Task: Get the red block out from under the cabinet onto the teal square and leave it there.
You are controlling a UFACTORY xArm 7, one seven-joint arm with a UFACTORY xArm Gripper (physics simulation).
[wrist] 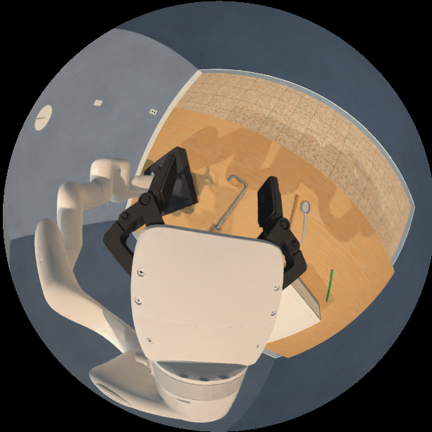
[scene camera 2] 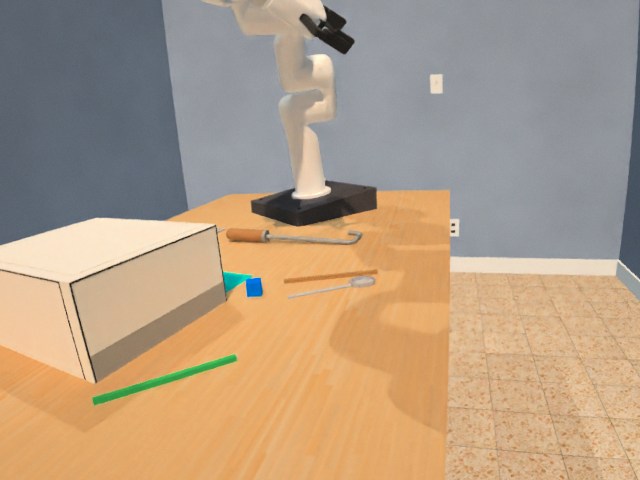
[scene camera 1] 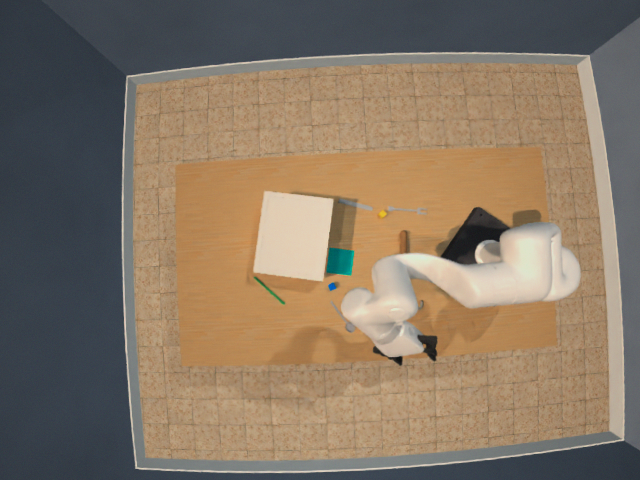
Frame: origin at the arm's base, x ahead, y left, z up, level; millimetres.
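Seen in the pictures: gripper, between the fingertips: [scene camera 2: 345, 37] [scene camera 1: 417, 357]; arm's base, origin of its link: [scene camera 2: 311, 194] [scene camera 1: 489, 254].
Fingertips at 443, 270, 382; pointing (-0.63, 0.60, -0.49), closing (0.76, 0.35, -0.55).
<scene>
Pixels of each thing's top centre, then the offset from my fingertips to it, as dx, dy, dz. "pt": a spot on its surface instead.
- white cabinet, centre of its top: [scene camera 2: 86, 240] [scene camera 1: 293, 235] +366, -335, -300
- teal square, a spot on its surface: [scene camera 2: 235, 280] pt +162, -199, -435
- hooked rod with a wooden handle, a spot on its surface: [scene camera 2: 247, 235] [scene camera 1: 400, 246] pt -73, -301, -415
- blue block, centre of its top: [scene camera 2: 253, 280] [scene camera 1: 332, 287] +213, -129, -411
- spoon, a spot on its surface: [scene camera 2: 362, 281] [scene camera 1: 351, 326] pt +129, +43, -434
- brown stick, centre of its top: [scene camera 2: 330, 274] +118, -20, -429
- green stick, centre of its top: [scene camera 2: 167, 376] [scene camera 1: 269, 290] +482, -106, -429
- yellow block, centre of its top: [scene camera 1: 382, 213] +2, -439, -411
- fork, centre of its top: [scene camera 1: 408, 209] -111, -460, -427
- grey flat strip, centre of its top: [scene camera 1: 355, 204] +114, -480, -434
The red block does not show in any view; the space under the cabinet is hidden. The white cabinet [scene camera 1: 294, 235] [scene camera 2: 103, 248] [wrist: 292, 312] stands left of the table's middle in scene camera 1. The teal square [scene camera 1: 341, 261] [scene camera 2: 235, 280] lies flat against its right side, near the lower corner. A hooked rod with a wooden handle [scene camera 1: 403, 241] [scene camera 2: 247, 235] lies right of the square, and its metal shaft [wrist: 232, 206] shows in the wrist view. My gripper [scene camera 1: 416, 359] [scene camera 2: 343, 33] [wrist: 221, 172] is open and empty, high above the table's lower edge in scene camera 1, far from the cabinet.
A blue block [scene camera 1: 332, 286] [scene camera 2: 253, 287] lies just below the square. A spoon [scene camera 1: 349, 327] [scene camera 2: 362, 281] [wrist: 305, 206], brown stick [scene camera 2: 330, 276] [wrist: 294, 212], green stick [scene camera 1: 269, 290] [scene camera 2: 165, 379] [wrist: 330, 286], yellow block [scene camera 1: 382, 213], fork [scene camera 1: 406, 209] and grey flat strip [scene camera 1: 355, 204] lie around.
</scene>
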